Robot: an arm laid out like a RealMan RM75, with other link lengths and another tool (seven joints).
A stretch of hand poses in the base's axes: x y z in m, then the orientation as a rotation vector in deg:
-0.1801 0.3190 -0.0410 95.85 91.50 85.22
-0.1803 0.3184 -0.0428 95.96 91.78 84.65
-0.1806 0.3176 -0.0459 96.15 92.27 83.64
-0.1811 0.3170 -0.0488 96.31 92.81 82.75
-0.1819 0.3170 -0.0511 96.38 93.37 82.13
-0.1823 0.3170 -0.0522 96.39 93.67 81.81
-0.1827 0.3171 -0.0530 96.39 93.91 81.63
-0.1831 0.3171 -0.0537 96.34 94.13 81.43
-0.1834 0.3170 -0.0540 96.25 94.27 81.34
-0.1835 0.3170 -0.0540 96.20 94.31 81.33
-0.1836 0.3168 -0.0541 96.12 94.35 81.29
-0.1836 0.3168 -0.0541 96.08 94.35 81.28
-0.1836 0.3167 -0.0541 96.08 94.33 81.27
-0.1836 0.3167 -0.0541 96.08 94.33 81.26
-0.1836 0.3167 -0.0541 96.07 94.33 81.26
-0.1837 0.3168 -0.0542 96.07 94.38 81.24
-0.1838 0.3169 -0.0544 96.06 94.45 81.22
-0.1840 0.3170 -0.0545 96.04 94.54 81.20
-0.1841 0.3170 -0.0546 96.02 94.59 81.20
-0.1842 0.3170 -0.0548 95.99 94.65 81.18
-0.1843 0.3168 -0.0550 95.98 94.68 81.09
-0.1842 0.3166 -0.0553 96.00 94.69 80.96
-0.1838 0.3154 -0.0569 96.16 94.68 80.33
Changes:
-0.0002 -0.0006 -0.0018 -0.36 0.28 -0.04
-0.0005 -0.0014 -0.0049 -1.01 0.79 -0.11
-0.0010 -0.0020 -0.0078 -1.58 1.27 -0.10
-0.0018 -0.0020 -0.0101 -2.01 1.67 0.05
-0.0022 -0.0020 -0.0112 -2.24 1.86 0.14
-0.0026 -0.0019 -0.0120 -2.38 1.99 0.24
-0.0030 -0.0019 -0.0127 -2.55 2.09 0.32
-0.0033 -0.0020 -0.0130 -2.66 2.10 0.40
-0.0034 -0.0020 -0.0130 -2.70 2.09 0.43
-0.0035 -0.0022 -0.0131 -2.76 2.06 0.45
-0.0035 -0.0022 -0.0131 -2.79 2.03 0.45
-0.0035 -0.0023 -0.0131 -2.79 2.03 0.43
-0.0035 -0.0023 -0.0131 -2.80 2.03 0.43
-0.0035 -0.0023 -0.0131 -2.81 2.02 0.43
-0.0036 -0.0022 -0.0132 -2.82 2.05 0.46
-0.0037 -0.0021 -0.0134 -2.84 2.07 0.50
-0.0039 -0.0020 -0.0135 -2.87 2.10 0.56
-0.0040 -0.0020 -0.0136 -2.88 2.11 0.60
-0.0041 -0.0020 -0.0138 -2.92 2.12 0.64
-0.0042 -0.0022 -0.0140 -2.98 2.14 0.62
-0.0041 -0.0024 -0.0143 -3.06 2.18 0.58
-0.0037 -0.0036 -0.0159 -3.42 2.40 0.32

